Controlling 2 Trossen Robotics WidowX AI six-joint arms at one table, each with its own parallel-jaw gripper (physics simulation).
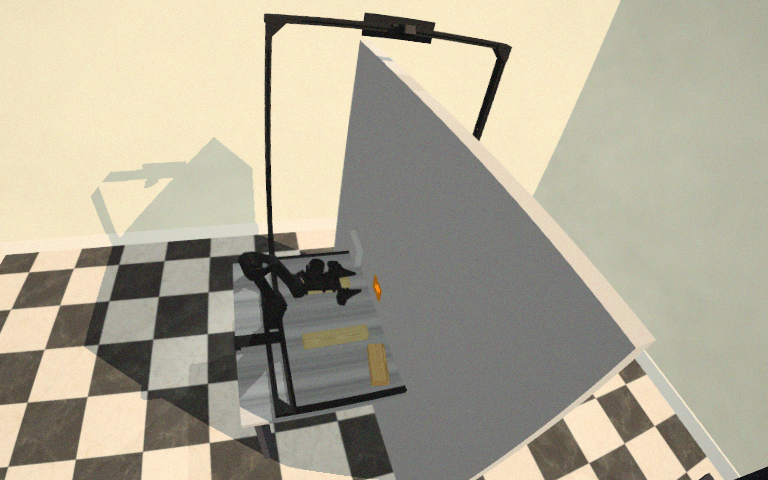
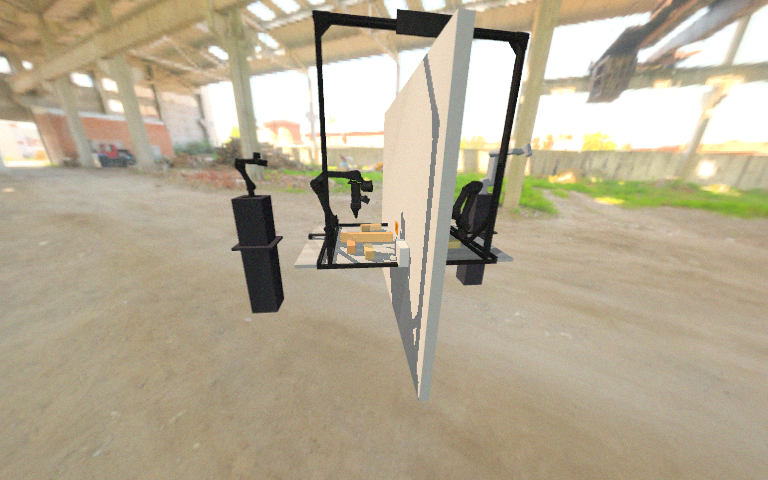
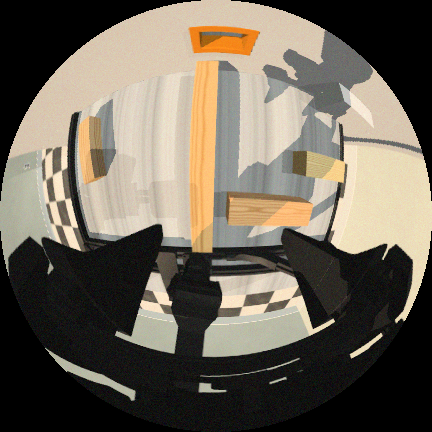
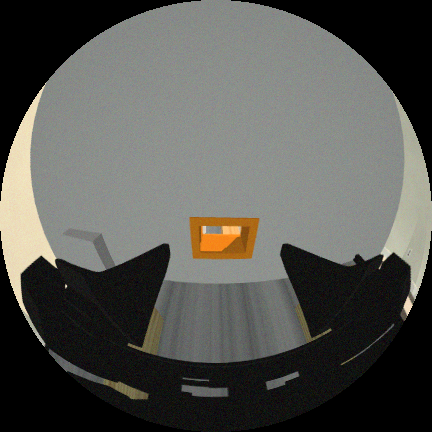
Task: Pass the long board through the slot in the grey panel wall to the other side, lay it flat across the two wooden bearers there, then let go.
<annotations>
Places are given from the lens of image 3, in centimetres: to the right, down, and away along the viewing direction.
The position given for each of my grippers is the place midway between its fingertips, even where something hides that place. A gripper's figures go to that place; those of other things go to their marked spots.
my left gripper (image 3: 224,232): 1, 1, 10
orange-framed slot (image 3: 200,43): -2, -28, 8
grey panel wall (image 3: 280,53): 10, -26, 8
</annotations>
